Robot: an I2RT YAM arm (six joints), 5 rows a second.
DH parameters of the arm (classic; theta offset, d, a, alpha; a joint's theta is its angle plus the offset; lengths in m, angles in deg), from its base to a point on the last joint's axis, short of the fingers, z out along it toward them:
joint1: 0 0.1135 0.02 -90
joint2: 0 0 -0.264 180
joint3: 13.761 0 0.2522 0
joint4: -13.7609 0 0.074 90
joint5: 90 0 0 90
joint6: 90 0.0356 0 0
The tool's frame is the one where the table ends.
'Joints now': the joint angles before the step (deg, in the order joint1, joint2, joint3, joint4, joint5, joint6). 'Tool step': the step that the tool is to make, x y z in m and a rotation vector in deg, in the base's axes. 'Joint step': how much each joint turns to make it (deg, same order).
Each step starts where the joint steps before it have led.
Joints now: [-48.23 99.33 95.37 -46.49 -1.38 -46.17]
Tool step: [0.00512 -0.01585 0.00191 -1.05 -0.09 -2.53]
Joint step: [-0.83 3.25 4.10 0.00 1.57 0.90]
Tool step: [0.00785 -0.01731 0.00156 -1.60 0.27 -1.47]
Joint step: [-0.62 3.97 5.10 -0.08 1.50 -0.17]
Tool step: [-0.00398 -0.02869 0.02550 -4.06 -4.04 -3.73]
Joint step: [-2.83 4.23 9.90 -0.01 0.20 1.06]
